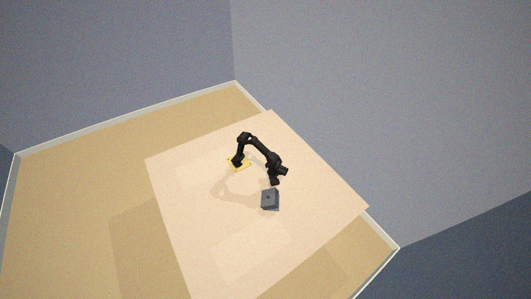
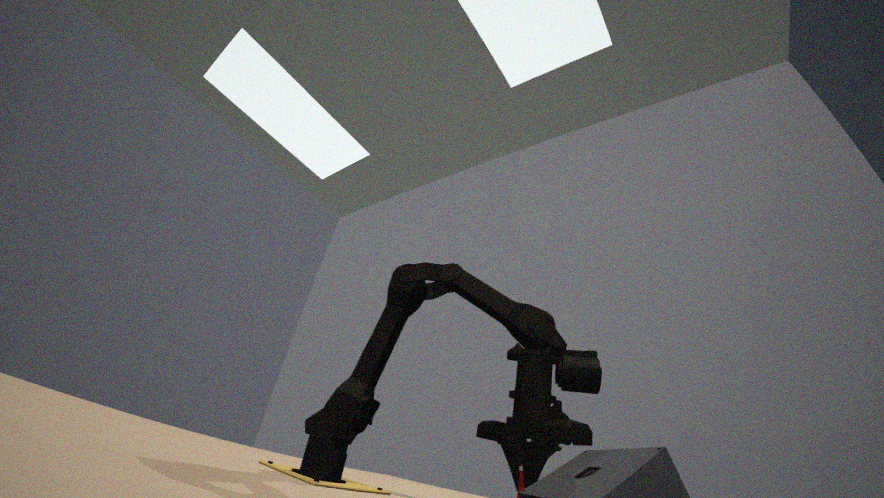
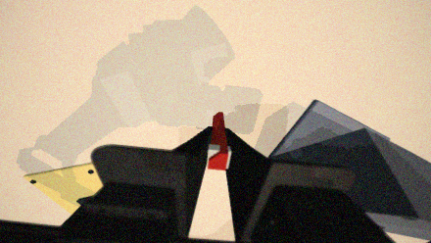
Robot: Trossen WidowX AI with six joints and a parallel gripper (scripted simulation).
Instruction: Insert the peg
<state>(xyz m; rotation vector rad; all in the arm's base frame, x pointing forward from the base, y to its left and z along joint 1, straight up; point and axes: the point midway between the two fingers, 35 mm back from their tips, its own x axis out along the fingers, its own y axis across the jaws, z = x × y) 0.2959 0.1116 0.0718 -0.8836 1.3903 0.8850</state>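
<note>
The grey sloped panel lies 12 cm ahead of my gripper tip, 11 cm to the right of it and 1 cm above it. The rest, counted from my gripper tip: red square peg 2 cm above.
</note>
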